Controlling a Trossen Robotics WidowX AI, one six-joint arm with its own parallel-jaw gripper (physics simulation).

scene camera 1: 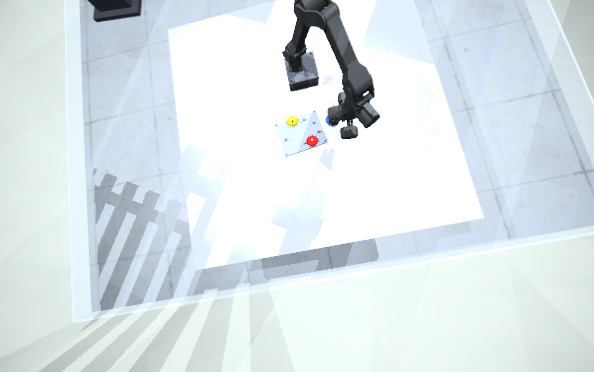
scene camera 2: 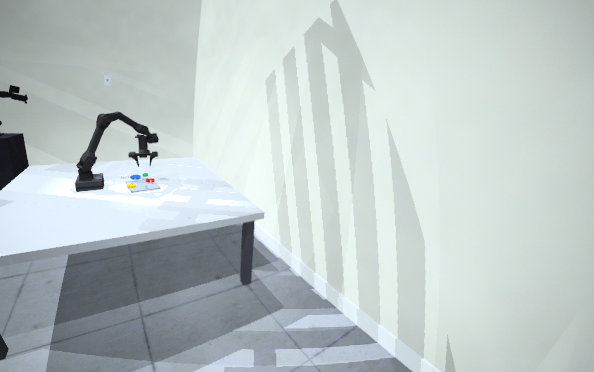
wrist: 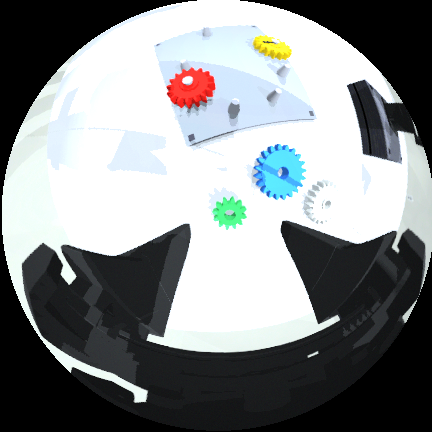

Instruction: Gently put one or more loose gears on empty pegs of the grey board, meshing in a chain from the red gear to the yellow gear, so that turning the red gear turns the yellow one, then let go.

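Frame: origin at the arm's base, x ahead, y left, z up, level; millimetres.
Seen in the pictures: gripper, fingertip midpoint: [scene camera 1: 344, 124] [scene camera 2: 144, 166] [wrist: 236, 227]; arm's base, origin of the base link: [scene camera 1: 295, 65] [scene camera 2: 86, 179].
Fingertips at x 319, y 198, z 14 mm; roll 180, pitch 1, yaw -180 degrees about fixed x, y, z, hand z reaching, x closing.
Note:
Pixels of each thing's top centre, then the offset from my fingertips to it. Level surfaces: height alone.
- grey board, middle of its top: [wrist: 233, 46] [scene camera 1: 299, 130] [scene camera 2: 141, 180] dx -10, dy -195, dz -39 mm
- yellow gear, middle of its top: [wrist: 274, 42] [scene camera 1: 291, 119] [scene camera 2: 131, 183] dx -66, dy -230, dz -44 mm
- loose blue gear, middle of its top: [wrist: 282, 172] [scene camera 2: 135, 176] dx -58, dy -38, dz -53 mm
- green gear, middle of its top: [wrist: 229, 214] [scene camera 2: 145, 173] dx +3, dy +12, dz -53 mm
- white gear, middle of its top: [wrist: 327, 204] [scene camera 2: 123, 174] dx -138, dy +0, dz -53 mm
- white table, its level: dz -70 mm
The grey board [scene camera 1: 295, 145] [scene camera 2: 145, 189] [wrist: 240, 55] lies on the table with the red gear [scene camera 1: 312, 141] [scene camera 2: 150, 180] [wrist: 197, 91] and yellow gear [scene camera 1: 292, 121] [scene camera 2: 131, 185] [wrist: 280, 50] on pegs, well apart. Several other pegs stand empty. Beside the board lie the loose blue gear [scene camera 1: 329, 120] [scene camera 2: 135, 177] [wrist: 280, 187], the green gear [scene camera 2: 145, 175] [wrist: 229, 205] and the white gear [scene camera 2: 124, 176] [wrist: 313, 204]. My gripper [scene camera 2: 144, 165] [wrist: 236, 227] is open and empty, pointing down above the table near the loose gears. In scene camera 1, the arm hides its fingertips.
The arm's dark base [scene camera 1: 302, 75] [scene camera 2: 90, 182] [wrist: 384, 125] stands on the white table [scene camera 1: 400, 190] [scene camera 2: 50, 215], on the yellow gear's side of the board. Another dark stand [scene camera 1: 117, 11] [scene camera 2: 12, 155] is off beyond the table. Hard bands of light and shadow cross the table and walls.

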